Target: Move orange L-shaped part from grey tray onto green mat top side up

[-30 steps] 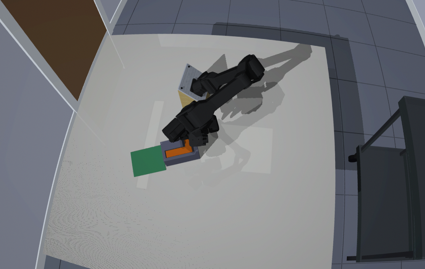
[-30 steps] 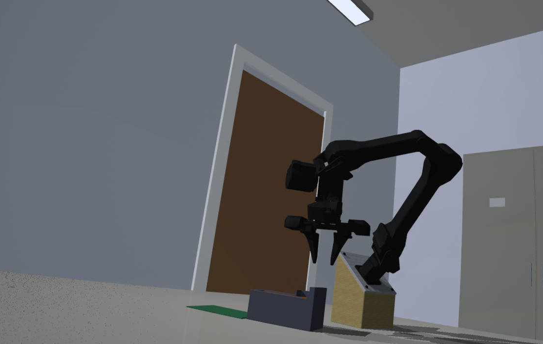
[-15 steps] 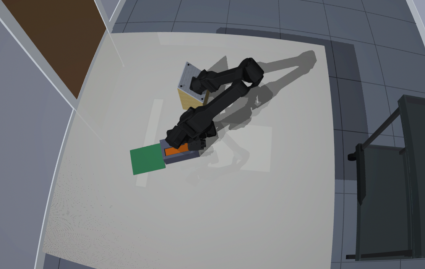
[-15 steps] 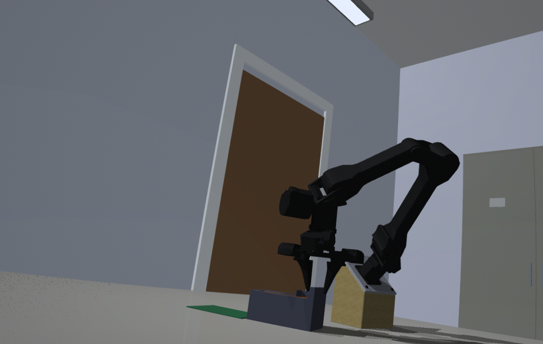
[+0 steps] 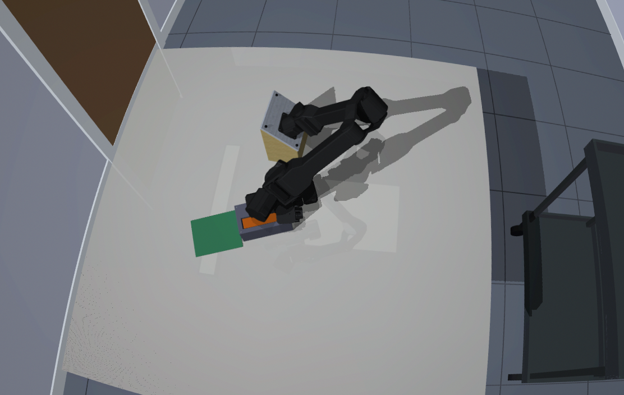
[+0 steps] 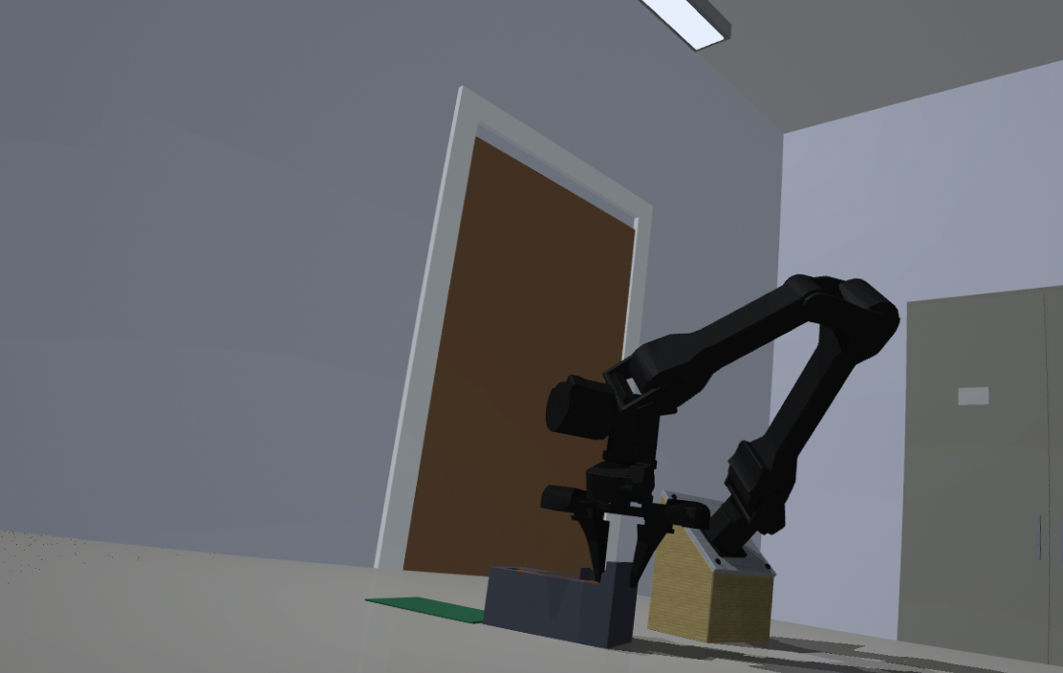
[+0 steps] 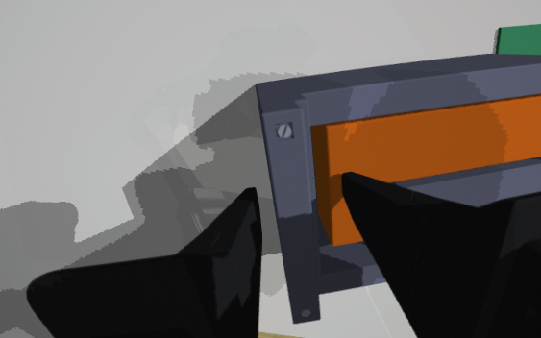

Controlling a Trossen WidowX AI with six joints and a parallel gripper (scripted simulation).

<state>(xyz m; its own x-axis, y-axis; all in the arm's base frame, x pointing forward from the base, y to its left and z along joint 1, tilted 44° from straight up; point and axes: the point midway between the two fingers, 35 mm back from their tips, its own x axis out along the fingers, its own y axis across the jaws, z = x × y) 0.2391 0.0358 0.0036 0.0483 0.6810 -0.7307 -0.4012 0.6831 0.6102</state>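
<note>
My gripper tip is 5 cm to the left of the orange L-shaped part, 2 cm short of it and 2 cm above it. Round my gripper tip: green mat: 20 cm to the right, 8 cm below, 8 cm ahead.
</note>
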